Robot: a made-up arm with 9 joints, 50 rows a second.
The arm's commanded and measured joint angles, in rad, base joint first. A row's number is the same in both.
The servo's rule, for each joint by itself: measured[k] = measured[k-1] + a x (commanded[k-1-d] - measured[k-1]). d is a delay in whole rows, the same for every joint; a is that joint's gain. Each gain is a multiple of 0.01, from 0.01 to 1. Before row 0 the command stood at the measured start. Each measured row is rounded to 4 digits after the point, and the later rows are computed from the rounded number. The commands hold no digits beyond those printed.
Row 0, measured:
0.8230 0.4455 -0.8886 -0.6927 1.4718 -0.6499 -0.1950 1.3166 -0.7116
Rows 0 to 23, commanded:
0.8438 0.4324 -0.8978 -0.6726 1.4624 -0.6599 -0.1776 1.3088 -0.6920
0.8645 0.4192 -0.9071 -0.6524 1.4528 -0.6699 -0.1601 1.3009 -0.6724
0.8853 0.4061 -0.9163 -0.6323 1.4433 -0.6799 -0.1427 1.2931 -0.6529
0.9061 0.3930 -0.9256 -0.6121 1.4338 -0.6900 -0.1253 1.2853 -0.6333
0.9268 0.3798 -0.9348 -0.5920 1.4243 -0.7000 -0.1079 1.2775 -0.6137
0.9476 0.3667 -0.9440 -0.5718 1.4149 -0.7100 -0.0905 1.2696 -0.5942
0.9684 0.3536 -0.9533 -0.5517 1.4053 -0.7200 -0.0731 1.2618 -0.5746
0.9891 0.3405 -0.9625 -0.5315 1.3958 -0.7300 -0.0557 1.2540 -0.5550
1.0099 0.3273 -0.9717 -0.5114 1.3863 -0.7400 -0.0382 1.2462 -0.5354
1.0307 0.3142 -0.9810 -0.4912 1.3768 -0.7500 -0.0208 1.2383 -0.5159
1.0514 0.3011 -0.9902 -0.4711 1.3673 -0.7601 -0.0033 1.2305 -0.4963
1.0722 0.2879 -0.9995 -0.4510 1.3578 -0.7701 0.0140 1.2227 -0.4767
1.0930 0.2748 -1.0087 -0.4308 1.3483 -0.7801 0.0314 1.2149 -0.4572
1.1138 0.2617 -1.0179 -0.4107 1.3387 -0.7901 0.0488 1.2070 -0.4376
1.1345 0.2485 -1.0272 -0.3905 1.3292 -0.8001 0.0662 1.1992 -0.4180
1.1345 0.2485 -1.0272 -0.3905 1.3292 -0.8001 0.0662 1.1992 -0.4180
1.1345 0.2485 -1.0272 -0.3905 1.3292 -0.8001 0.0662 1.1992 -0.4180
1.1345 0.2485 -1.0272 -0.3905 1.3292 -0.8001 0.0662 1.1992 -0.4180
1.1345 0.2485 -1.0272 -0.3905 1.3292 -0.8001 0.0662 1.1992 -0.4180
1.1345 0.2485 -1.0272 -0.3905 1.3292 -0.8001 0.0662 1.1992 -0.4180
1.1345 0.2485 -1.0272 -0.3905 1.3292 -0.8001 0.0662 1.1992 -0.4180
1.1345 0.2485 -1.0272 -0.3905 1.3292 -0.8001 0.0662 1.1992 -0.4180
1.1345 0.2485 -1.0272 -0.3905 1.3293 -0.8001 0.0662 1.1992 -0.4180
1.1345 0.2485 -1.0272 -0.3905 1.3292 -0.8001 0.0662 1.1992 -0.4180
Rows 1 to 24, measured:
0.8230 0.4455 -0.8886 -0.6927 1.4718 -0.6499 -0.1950 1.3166 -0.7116
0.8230 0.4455 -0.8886 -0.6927 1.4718 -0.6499 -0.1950 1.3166 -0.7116
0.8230 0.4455 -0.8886 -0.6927 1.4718 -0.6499 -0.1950 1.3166 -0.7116
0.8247 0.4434 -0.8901 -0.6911 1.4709 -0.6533 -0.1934 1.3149 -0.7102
0.8279 0.4395 -0.8928 -0.6880 1.4691 -0.6589 -0.1904 1.3118 -0.7076
0.8325 0.4342 -0.8966 -0.6835 1.4665 -0.6660 -0.1861 1.3077 -0.7038
0.8384 0.4276 -0.9012 -0.6778 1.4632 -0.6742 -0.1806 1.3028 -0.6989
0.8455 0.4200 -0.9066 -0.6709 1.4593 -0.6830 -0.1741 1.2972 -0.6929
0.8537 0.4115 -0.9126 -0.6630 1.4549 -0.6922 -0.1666 1.2911 -0.6860
0.8629 0.4022 -0.9191 -0.6541 1.4499 -0.7017 -0.1582 1.2847 -0.6782
0.8730 0.3923 -0.9260 -0.6443 1.4445 -0.7113 -0.1490 1.2779 -0.6696
0.8840 0.3819 -0.9333 -0.6337 1.4387 -0.7211 -0.1390 1.2709 -0.6602
0.8957 0.3711 -0.9409 -0.6223 1.4325 -0.7309 -0.1284 1.2637 -0.6501
0.9082 0.3599 -0.9488 -0.6102 1.4260 -0.7408 -0.1171 1.2564 -0.6393
0.9213 0.3484 -0.9569 -0.5975 1.4192 -0.7508 -0.1053 1.2490 -0.6279
0.9350 0.3366 -0.9652 -0.5842 1.4121 -0.7608 -0.0930 1.2415 -0.6160
0.9493 0.3246 -0.9736 -0.5703 1.4048 -0.7708 -0.0802 1.2339 -0.6035
0.9641 0.3124 -0.9822 -0.5559 1.3972 -0.7808 -0.0670 1.2263 -0.5905
0.9777 0.3022 -0.9894 -0.5427 1.3904 -0.7874 -0.0550 1.2203 -0.5784
0.9902 0.2936 -0.9954 -0.5305 1.3843 -0.7917 -0.0441 1.2157 -0.5672
1.0017 0.2864 -1.0005 -0.5193 1.3788 -0.7946 -0.0342 1.2121 -0.5568
1.0123 0.2803 -1.0048 -0.5090 1.3738 -0.7965 -0.0252 1.2093 -0.5471
1.0221 0.2752 -1.0084 -0.4995 1.3693 -0.7977 -0.0170 1.2071 -0.5381
1.0311 0.2709 -1.0114 -0.4908 1.3653 -0.7985 -0.0095 1.2054 -0.5297
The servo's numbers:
d 3
a 0.08 0.16 0.16 0.08 0.10 0.34 0.09 0.22 0.07

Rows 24 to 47, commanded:
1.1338 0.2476 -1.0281 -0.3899 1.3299 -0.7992 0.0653 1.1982 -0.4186
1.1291 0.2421 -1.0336 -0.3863 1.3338 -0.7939 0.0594 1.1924 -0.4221
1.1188 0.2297 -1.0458 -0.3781 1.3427 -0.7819 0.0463 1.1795 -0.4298
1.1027 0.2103 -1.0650 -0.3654 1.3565 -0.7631 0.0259 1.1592 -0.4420
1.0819 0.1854 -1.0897 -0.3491 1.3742 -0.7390 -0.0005 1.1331 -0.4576
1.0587 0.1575 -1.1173 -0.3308 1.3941 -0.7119 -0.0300 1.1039 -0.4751
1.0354 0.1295 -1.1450 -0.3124 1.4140 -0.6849 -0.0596 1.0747 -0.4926
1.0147 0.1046 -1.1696 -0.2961 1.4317 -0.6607 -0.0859 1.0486 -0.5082
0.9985 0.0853 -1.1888 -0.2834 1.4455 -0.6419 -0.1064 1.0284 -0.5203
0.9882 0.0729 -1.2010 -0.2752 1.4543 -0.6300 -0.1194 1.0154 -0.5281
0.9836 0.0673 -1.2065 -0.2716 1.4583 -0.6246 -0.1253 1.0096 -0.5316
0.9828 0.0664 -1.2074 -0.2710 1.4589 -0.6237 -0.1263 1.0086 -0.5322
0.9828 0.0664 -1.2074 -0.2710 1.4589 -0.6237 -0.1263 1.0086 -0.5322
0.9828 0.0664 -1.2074 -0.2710 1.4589 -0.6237 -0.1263 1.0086 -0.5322
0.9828 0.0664 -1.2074 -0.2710 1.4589 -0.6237 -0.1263 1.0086 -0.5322
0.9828 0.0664 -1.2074 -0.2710 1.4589 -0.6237 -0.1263 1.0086 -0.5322
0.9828 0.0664 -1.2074 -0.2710 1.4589 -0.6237 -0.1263 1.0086 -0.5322
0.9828 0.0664 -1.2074 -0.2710 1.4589 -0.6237 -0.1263 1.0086 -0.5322
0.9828 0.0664 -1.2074 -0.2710 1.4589 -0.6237 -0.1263 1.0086 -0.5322
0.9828 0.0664 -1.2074 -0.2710 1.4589 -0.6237 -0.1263 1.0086 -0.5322
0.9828 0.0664 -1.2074 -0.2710 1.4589 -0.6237 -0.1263 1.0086 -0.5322
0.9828 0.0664 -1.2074 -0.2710 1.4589 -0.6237 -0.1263 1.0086 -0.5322
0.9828 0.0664 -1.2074 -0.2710 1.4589 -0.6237 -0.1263 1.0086 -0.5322
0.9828 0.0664 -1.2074 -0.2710 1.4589 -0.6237 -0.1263 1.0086 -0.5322
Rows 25 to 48, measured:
1.0394 0.2673 -1.0139 -0.4828 1.3617 -0.7990 -0.0027 1.2040 -0.5219
1.0470 0.2643 -1.0160 -0.4754 1.3585 -0.7994 0.0035 1.2029 -0.5146
1.0540 0.2618 -1.0178 -0.4686 1.3556 -0.7996 0.0091 1.2021 -0.5078
1.0604 0.2595 -1.0194 -0.4623 1.3530 -0.7995 0.0142 1.2012 -0.5016
1.0659 0.2567 -1.0217 -0.4562 1.3511 -0.7976 0.0183 1.1993 -0.4960
1.0701 0.2524 -1.0256 -0.4500 1.3503 -0.7923 0.0208 1.1949 -0.4914
1.0727 0.2457 -1.0319 -0.4432 1.3509 -0.7824 0.0213 1.1870 -0.4879
1.0734 0.2361 -1.0411 -0.4357 1.3532 -0.7676 0.0193 1.1751 -0.4858
1.0722 0.2235 -1.0533 -0.4273 1.3573 -0.7487 0.0149 1.1594 -0.4851
1.0693 0.2085 -1.0680 -0.4181 1.3630 -0.7270 0.0082 1.1408 -0.4856
1.0649 0.1919 -1.0843 -0.4083 1.3699 -0.7045 -0.0003 1.1205 -0.4872
1.0596 0.1748 -1.1010 -0.3983 1.3775 -0.6832 -0.0098 1.1002 -0.4895
1.0539 0.1585 -1.1170 -0.3885 1.3852 -0.6651 -0.0197 1.0815 -0.4922
1.0483 0.1439 -1.1313 -0.3791 1.3925 -0.6513 -0.0292 1.0657 -0.4950
1.0431 0.1315 -1.1435 -0.3705 1.3991 -0.6419 -0.0379 1.0531 -0.4976
1.0383 0.1211 -1.1537 -0.3625 1.4051 -0.6357 -0.0459 1.0433 -0.5000
1.0339 0.1123 -1.1623 -0.3552 1.4105 -0.6316 -0.0531 1.0357 -0.5023
1.0298 0.1050 -1.1695 -0.3485 1.4153 -0.6289 -0.0597 1.0297 -0.5044
1.0260 0.0988 -1.1756 -0.3423 1.4197 -0.6271 -0.0657 1.0251 -0.5063
1.0225 0.0936 -1.1807 -0.3366 1.4236 -0.6259 -0.0712 1.0215 -0.5081
1.0193 0.0892 -1.1850 -0.3314 1.4271 -0.6252 -0.0762 1.0187 -0.5098
1.0164 0.0856 -1.1886 -0.3266 1.4303 -0.6247 -0.0807 1.0165 -0.5114
1.0137 0.0825 -1.1916 -0.3222 1.4332 -0.6244 -0.0848 1.0148 -0.5129
1.0112 0.0799 -1.1941 -0.3181 1.4358 -0.6242 -0.0885 1.0134 -0.5143

